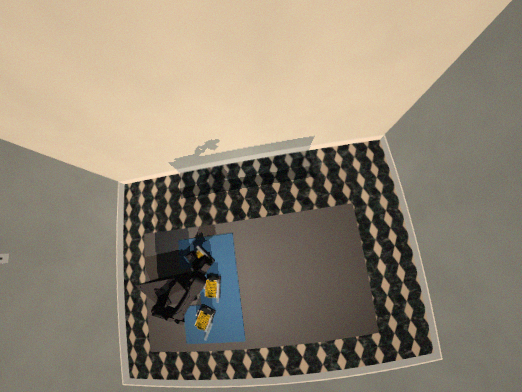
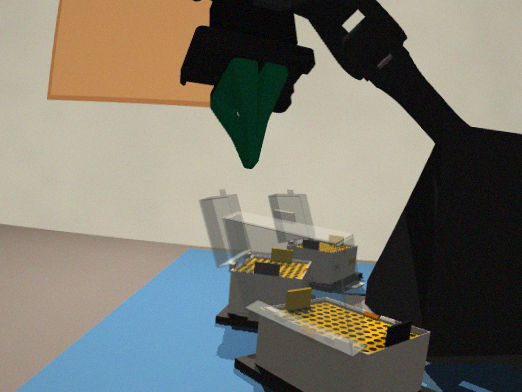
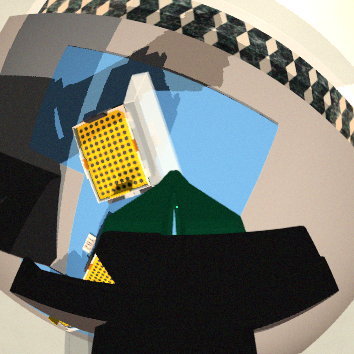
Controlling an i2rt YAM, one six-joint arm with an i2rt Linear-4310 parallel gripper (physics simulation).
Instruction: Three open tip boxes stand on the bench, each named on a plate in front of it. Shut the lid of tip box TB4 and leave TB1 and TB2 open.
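Places are measured from the arm's base along level axes (x left, y ahead, z down), in metres.
Pixels of known places: gripper, between the fingertips: point(image 2: 251, 165) point(image 3: 173, 177); arm's base, origin of its link: point(image 1: 163, 296) point(image 2: 515, 235).
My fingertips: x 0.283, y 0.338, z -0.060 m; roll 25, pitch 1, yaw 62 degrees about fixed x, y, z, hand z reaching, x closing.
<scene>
For each thing: its middle in the pictures, then the offset to it from my fingertips. "pt": a spot on its surface instead. Level surfaces: height alone.
- Tip box TB4, middle of its body: point(image 2: 343, 316) point(image 3: 107, 154) point(image 1: 199, 259) dz +0.119, dx -0.034, dy -0.084 m
- middle tip box, middle of its body: point(image 2: 274, 263) point(image 3: 108, 278) point(image 1: 210, 288) dz +0.119, dx -0.237, dy -0.004 m
- blue mat, height of its surface: dz +0.183 m
- brown bench, height of its surface: dz +0.186 m
- partly hidden plate, a spot on its surface: point(image 3: 90, 243) pt dz +0.181, dx -0.230, dy -0.068 m
Tip box TB4 point(image 1: 199, 252) point(image 2: 345, 360) point(image 3: 114, 155) has a yellow perforated rack; its name plate is not visible. Its clear lid point(image 2: 320, 232) point(image 3: 157, 132) stands up along the side away from the arm's base. My gripper point(image 2: 250, 166) point(image 3: 173, 177) is shut and empty; its green tips are above the lid's top edge, near one end, apparently apart from it. The middle tip box point(image 1: 211, 288) point(image 2: 265, 290) point(image 3: 100, 272) and the far tip box point(image 1: 203, 320) point(image 2: 332, 262) are open, with lids point(image 2: 222, 227) point(image 2: 290, 215) upright. TB1 and TB2 cannot be told apart.
The boxes stand on a blue mat point(image 1: 227, 310) point(image 2: 150, 320) point(image 3: 225, 135) on the brown bench point(image 1: 305, 275). A partly hidden plate point(image 3: 90, 243) stands by the middle box. The arm's dark base point(image 2: 470, 240) is beside the boxes. An orange panel point(image 2: 130, 55) hangs on the wall.
</scene>
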